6 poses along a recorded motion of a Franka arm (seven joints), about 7 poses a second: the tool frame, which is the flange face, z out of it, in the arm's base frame.
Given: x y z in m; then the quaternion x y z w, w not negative.
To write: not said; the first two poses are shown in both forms.
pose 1, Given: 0.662, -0.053, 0.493, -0.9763, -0.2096, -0.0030, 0.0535
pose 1, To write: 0.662, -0.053, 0.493, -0.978, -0.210, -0.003, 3.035
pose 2, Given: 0.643, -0.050, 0.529, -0.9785, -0.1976, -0.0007, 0.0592
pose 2, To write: 0.643, -0.050, 0.529, -0.980, -0.198, -0.001, 3.023
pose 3, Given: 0.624, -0.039, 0.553, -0.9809, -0.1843, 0.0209, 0.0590
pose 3, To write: 0.624, -0.039, 0.553, -0.983, -0.185, 0.021, 3.024
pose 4, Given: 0.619, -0.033, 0.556, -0.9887, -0.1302, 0.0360, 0.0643
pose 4, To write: 0.619, -0.033, 0.556, -0.991, -0.130, 0.036, 3.013
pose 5, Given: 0.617, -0.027, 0.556, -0.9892, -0.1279, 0.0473, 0.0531
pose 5, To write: 0.617, -0.027, 0.556, -0.991, -0.128, 0.047, 3.035
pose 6, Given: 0.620, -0.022, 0.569, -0.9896, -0.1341, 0.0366, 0.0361
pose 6, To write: 0.620, -0.022, 0.569, -0.990, -0.134, 0.037, 3.069
